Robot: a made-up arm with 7 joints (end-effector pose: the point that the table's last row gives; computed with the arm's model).
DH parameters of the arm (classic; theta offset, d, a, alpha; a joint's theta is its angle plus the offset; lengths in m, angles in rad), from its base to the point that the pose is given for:
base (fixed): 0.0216 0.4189 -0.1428 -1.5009
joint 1: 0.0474 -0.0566 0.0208 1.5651
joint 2: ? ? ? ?
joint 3: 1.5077 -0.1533 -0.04 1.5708
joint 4: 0 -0.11 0.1 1.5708
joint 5: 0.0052 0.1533 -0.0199 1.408
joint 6: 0 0.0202 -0.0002 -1.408
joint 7: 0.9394 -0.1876 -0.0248 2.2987
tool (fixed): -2.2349 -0.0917 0 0
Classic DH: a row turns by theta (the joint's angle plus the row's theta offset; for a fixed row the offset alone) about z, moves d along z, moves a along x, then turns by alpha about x.
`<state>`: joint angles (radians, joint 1 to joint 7).
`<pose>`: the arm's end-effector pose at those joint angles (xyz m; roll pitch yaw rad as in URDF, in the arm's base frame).
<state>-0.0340 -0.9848 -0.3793 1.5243 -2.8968 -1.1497 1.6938</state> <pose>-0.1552 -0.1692 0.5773 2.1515 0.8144 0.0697</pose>
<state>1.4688 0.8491 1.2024 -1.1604 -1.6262 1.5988 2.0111</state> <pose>-0.3523 -0.2740 0.4958 -1.5405 -0.1208 2.7139</pose>
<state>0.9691 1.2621 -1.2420 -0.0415 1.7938 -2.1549 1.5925</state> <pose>0.0989 -0.4890 0.6012 -2.4479 -1.2253 -0.7701</pose>
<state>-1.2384 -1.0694 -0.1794 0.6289 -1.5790 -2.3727 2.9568</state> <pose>-0.3853 0.1686 0.3654 -0.4692 -0.9298 0.3454</pose>
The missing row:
joint 2: 1.549 0.0843 -0.126 1.5221
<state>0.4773 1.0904 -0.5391 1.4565 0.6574 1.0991 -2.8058</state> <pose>0.0461 -0.0850 0.5579 3.1378 -0.1778 2.4608</pose>
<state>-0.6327 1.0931 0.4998 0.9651 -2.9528 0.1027 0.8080</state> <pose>-0.0680 -0.1982 0.6070 2.8588 0.2427 2.0239</pose>
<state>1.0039 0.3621 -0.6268 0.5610 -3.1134 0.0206 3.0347</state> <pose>-0.0576 -0.2725 0.5285 -2.4221 0.7221 -2.1453</pose>
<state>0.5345 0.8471 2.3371 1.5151 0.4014 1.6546 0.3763</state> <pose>-0.0255 -0.0933 0.3168 2.4463 -0.1446 1.2501</pose>
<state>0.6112 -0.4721 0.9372 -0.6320 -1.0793 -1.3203 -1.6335</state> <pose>-0.3088 -0.0281 0.6463 -2.5381 -1.0601 0.4390</pose>
